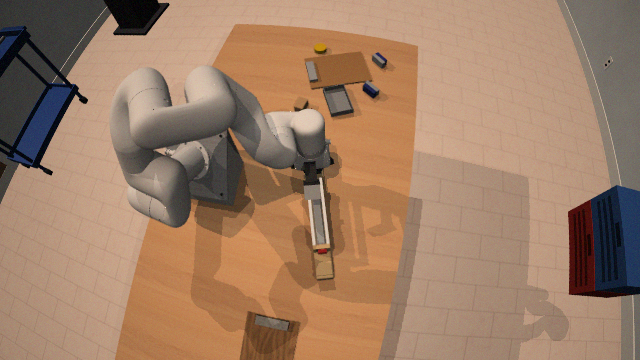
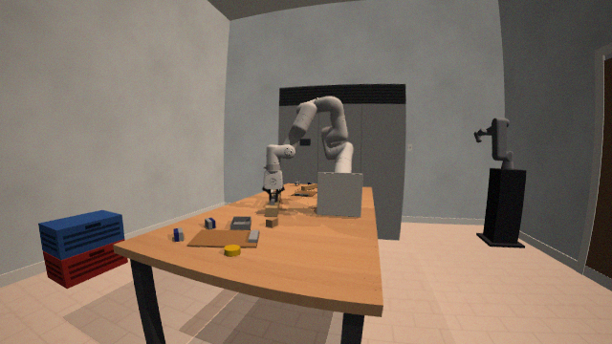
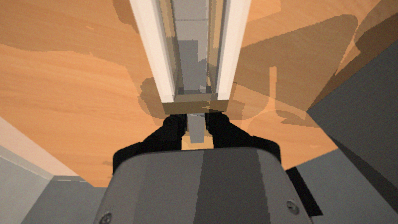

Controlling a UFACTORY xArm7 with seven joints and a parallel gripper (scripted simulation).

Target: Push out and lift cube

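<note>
Now: hand 90 mm short of the red cube, 220 mm to the left of it and 10 mm above it. Round my hand: grey tray 310 mm to the left, 60 mm below; then blue block 120 mm ahead, 560 mm to the left, 50 mm below; then tan block 120 mm behind, 260 mm to the left, 50 mm below.
</note>
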